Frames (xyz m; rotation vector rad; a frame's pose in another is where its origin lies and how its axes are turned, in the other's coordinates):
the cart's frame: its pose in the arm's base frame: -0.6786 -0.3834 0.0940 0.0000 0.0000 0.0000
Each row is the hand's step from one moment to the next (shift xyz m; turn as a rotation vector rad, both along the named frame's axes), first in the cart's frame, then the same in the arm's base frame.
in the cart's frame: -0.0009 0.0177 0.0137 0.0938 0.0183 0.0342
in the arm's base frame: -0.0009 0.0177 0.0137 0.0938 0.0183 0.0342
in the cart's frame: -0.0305 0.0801 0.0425 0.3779 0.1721 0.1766
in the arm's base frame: -0.0305 0.0801 0.0425 0.3779 0.1721 0.1766
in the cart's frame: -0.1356 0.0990 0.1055 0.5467 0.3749 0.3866
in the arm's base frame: -0.1356 0.0990 0.1055 0.5467 0.3749 0.3866
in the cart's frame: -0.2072 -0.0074 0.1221 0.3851 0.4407 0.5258
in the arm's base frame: -0.2072 -0.0074 0.1221 0.3851 0.4407 0.5258
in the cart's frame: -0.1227 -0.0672 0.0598 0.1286 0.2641 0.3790
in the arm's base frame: -0.1227 -0.0672 0.0598 0.1286 0.2641 0.3790
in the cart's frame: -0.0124 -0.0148 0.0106 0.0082 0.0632 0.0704
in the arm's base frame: -0.0124 -0.0148 0.0106 0.0082 0.0632 0.0704
